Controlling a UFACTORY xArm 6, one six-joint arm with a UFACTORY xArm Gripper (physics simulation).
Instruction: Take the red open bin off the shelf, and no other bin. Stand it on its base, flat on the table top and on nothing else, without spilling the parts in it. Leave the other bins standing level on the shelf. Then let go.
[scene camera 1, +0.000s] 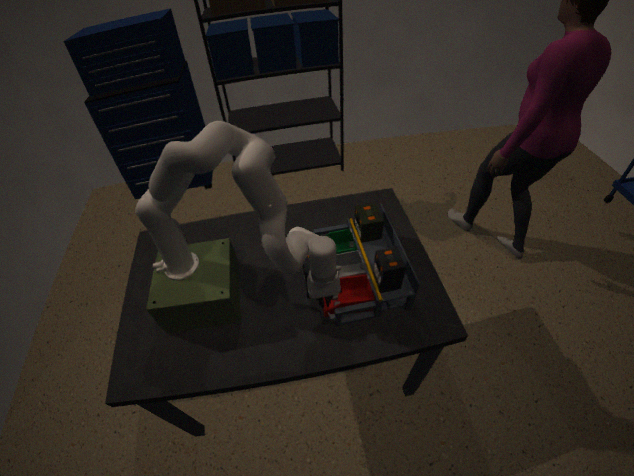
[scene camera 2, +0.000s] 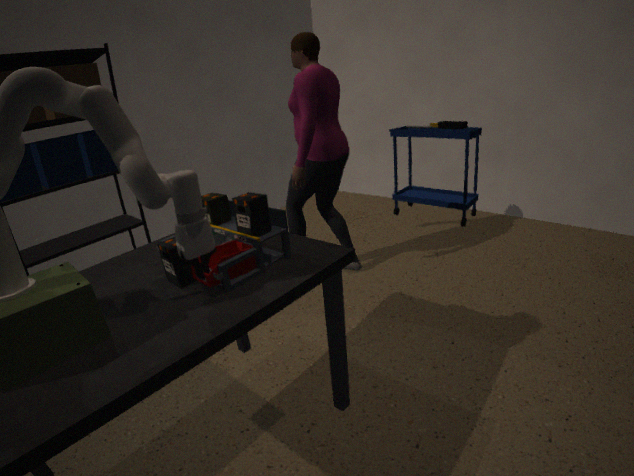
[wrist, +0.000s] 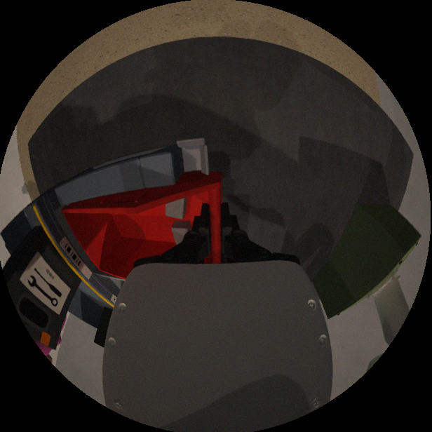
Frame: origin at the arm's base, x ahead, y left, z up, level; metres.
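Seen in the pictures: gripper, fingertip midpoint: (scene camera 1: 324, 303) (scene camera 2: 203, 277); arm's base, origin of the base link: (scene camera 1: 181, 266) (scene camera 2: 11, 292).
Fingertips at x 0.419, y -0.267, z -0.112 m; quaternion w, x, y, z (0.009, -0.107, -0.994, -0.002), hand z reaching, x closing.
Pixels of each thing's top centre, then the offset from my fingertips to it. "spot": a spot on its surface instead. Level surfaces: height alone.
- red open bin, middle of its top: (scene camera 2: 221, 249) (scene camera 1: 347, 288) dx +0.082, dy -0.008, dz +0.052 m
- grey shelf, surface spot: (scene camera 1: 355, 306) spot: dx +0.078, dy -0.074, dz +0.043 m
- green bin, middle of its top: (scene camera 1: 342, 240) dx +0.162, dy +0.204, dz +0.039 m
- yellow strip, middle of its top: (scene camera 1: 364, 254) dx +0.190, dy +0.085, dz +0.070 m
- black box, middle of its top: (scene camera 2: 172, 242) (scene camera 1: 312, 260) dx +0.010, dy +0.122, dz +0.090 m
- table, its level: dz -0.042 m
The red open bin (scene camera 1: 355, 287) (scene camera 2: 236, 251) (wrist: 112, 242) is at the near end of the grey shelf (scene camera 1: 355, 306) (wrist: 117, 176). In the wrist view its front end overlaps the shelf's side rail and stands above it; how level the bin is I cannot tell. Light grey parts (wrist: 181, 231) lie inside it. My gripper (scene camera 1: 326, 307) (scene camera 2: 197, 269) (wrist: 215, 215) points down and is shut on the bin's front wall, one finger inside and one outside. A green bin (scene camera 1: 342, 240) sits at the shelf's far end. The bin's base is hidden.
Black boxes with orange marks (scene camera 1: 369, 223) (scene camera 1: 391, 271) (scene camera 2: 252, 214) stand on the shelf's upper level, behind a yellow strip (scene camera 1: 366, 260) (wrist: 75, 270). Another black box (scene camera 2: 173, 263) stands on the table (scene camera 1: 266, 353) (scene camera 2: 153, 353), beside the shelf. The green arm base (scene camera 1: 204, 276) stands to the left.
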